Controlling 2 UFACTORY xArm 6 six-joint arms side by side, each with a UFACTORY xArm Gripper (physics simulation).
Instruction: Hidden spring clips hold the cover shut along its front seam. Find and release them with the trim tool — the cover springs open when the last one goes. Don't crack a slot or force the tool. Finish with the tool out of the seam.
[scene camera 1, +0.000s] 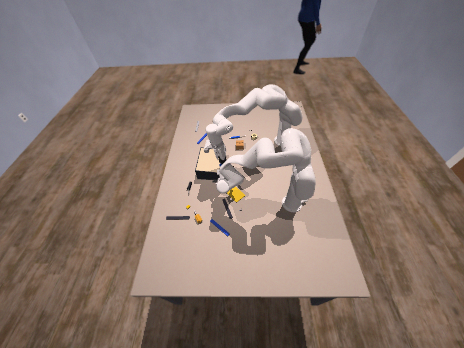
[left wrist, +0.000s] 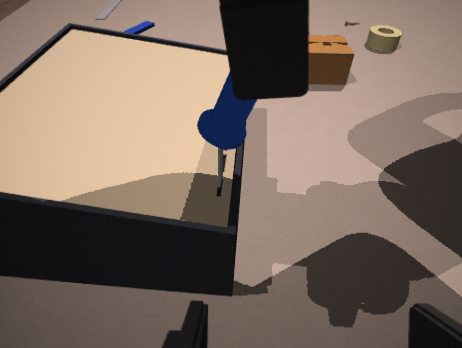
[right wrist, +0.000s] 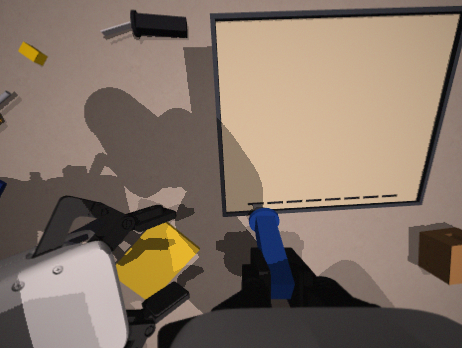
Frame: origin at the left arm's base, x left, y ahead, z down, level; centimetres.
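Seen in the pictures: left gripper, between the fingertips: (left wrist: 307, 337) (right wrist: 176, 251); right gripper, between the fingertips: (left wrist: 272, 81) (right wrist: 270, 267); left arm's base, origin of its link: (scene camera 1: 291, 203).
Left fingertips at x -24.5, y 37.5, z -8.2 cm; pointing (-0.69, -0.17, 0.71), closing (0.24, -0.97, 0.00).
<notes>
Offsets run from my left fingertips to a thing's top centre. "spot": to the spot under its first point.
A black-walled box with a flat tan cover @(dx -20.0, dy +7.3, dz -2.0 cm) (scene camera 1: 207, 161) (left wrist: 115, 110) (right wrist: 330, 110) stands on the table. The cover lies flat within the dark rim. A row of thin dark slots @(spot: dx -16.7, dy -0.5, dz +1.0 cm) (right wrist: 315, 200) runs along its front seam. My right gripper (right wrist: 270, 267) is shut on the blue handle of the trim tool @(dx -9.9, dy +1.1, dz -9.9 cm) (left wrist: 225, 127) (right wrist: 270, 235). The tool's thin shaft points down, its tip at the end slot nearest the left gripper; whether the tip is inside cannot be told. My left gripper (left wrist: 310, 320) (right wrist: 176, 251) is open and empty, off that end of the box.
A yellow block @(dx +7.2, dy -3.7, dz +7.5 cm) (scene camera 1: 236, 194) (right wrist: 155, 260) lies near the left gripper. An orange-brown block @(spot: dx -33.3, dy -18.4, dz +4.2 cm) (scene camera 1: 240, 145) (left wrist: 330, 67) (right wrist: 442, 252) and a tape roll @(dx -43.3, dy -33.2, dz +5.7 cm) (scene camera 1: 254, 136) (left wrist: 384, 40) stand beyond the seam. A black-handled tool @(dx -5.1, dy +26.4, dz +5.4 cm) (scene camera 1: 189, 186) (right wrist: 160, 25) lies beside the box.
</notes>
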